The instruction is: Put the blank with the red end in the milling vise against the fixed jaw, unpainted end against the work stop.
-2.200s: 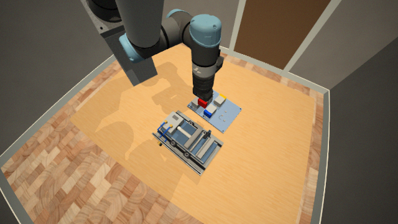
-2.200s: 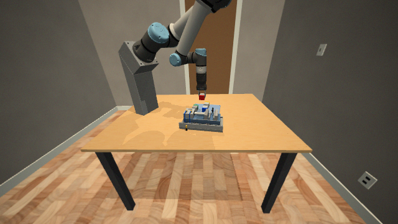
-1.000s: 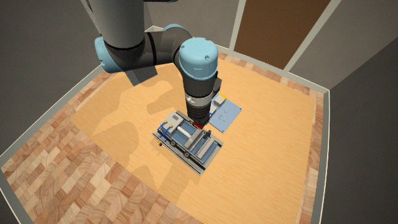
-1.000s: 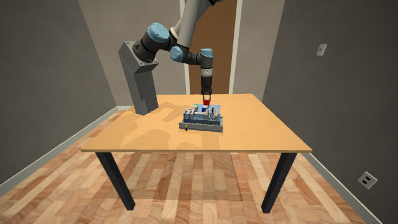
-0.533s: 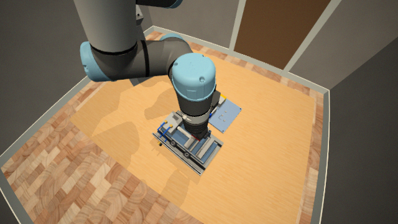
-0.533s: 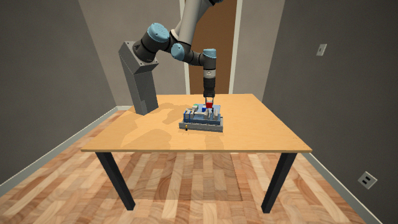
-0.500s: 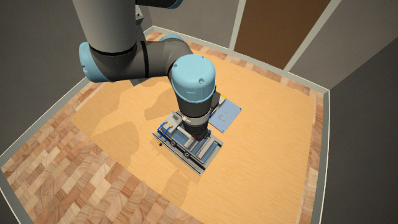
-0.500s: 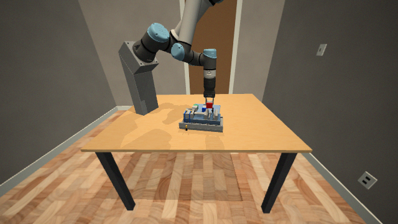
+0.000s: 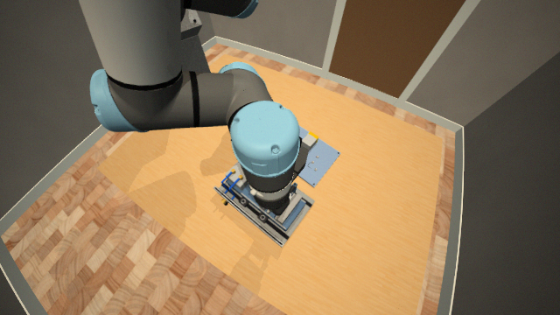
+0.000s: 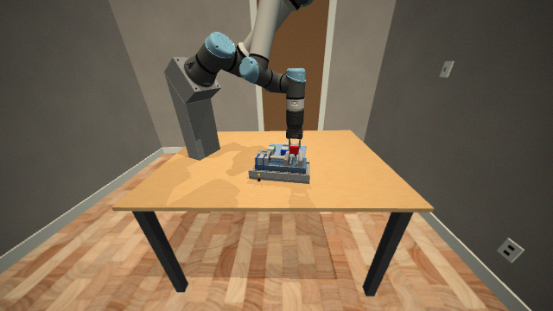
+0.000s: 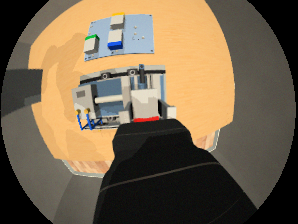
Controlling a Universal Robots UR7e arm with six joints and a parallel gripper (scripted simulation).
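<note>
My hand is 20 mm above the red-ended blank. Also, from my hand: fixed jaw 90 mm below, 30 mm ahead, 10 mm to the right; then milling vise 120 mm below, 50 mm to the left, 50 mm behind; then work stop 70 mm below, 50 mm to the left, 30 mm ahead.
</note>
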